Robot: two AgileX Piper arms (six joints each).
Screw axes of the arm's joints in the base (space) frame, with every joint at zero. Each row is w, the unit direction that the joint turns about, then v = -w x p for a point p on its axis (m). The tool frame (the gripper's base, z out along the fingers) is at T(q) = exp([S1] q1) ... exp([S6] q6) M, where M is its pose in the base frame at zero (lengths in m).
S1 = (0, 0, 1, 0, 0, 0)
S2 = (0, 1, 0, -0.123, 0, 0)
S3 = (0, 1, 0, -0.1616, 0, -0.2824)
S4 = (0.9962, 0, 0.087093, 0, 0.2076, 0)
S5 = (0, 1, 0, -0.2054, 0, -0.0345)
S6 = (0.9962, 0, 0.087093, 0, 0.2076, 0)
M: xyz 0.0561 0 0.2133 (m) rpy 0 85.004 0 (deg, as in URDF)
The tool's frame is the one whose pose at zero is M.
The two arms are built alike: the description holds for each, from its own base.
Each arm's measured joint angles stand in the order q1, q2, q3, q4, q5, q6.
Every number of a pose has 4 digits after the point.
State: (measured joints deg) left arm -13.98 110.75 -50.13 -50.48 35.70 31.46; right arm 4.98 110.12 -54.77 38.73 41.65 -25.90
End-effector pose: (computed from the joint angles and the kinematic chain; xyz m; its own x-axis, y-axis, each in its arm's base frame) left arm 0.2907 -0.1145 0.0989 -0.9971 0.0398 -0.0654 0.0660 0.8799 -0.4706; right arm 0.3129 0.0652 0.1135 -0.9988 -0.0069 -0.0486 -0.0267 0.9071 0.4202
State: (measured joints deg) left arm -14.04 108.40 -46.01 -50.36 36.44 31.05; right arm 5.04 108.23 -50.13 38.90 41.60 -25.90
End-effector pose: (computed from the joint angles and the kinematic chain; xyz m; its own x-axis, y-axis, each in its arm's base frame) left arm 0.2711 -0.1107 0.0992 -0.9989 0.0419 -0.0223 0.0475 0.8809 -0.4709; right arm 0.2919 0.0638 0.1092 -1.0000 -0.0054 -0.0013 -0.0055 0.9082 0.4184
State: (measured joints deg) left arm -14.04 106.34 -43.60 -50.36 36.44 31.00; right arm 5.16 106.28 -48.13 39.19 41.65 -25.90
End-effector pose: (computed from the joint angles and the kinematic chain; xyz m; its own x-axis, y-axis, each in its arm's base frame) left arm 0.2604 -0.1080 0.1026 -0.9990 0.0412 -0.0159 0.0438 0.8816 -0.4699; right arm 0.2829 0.0639 0.1133 -1.0000 -0.0038 0.0005 -0.0032 0.9068 0.4215
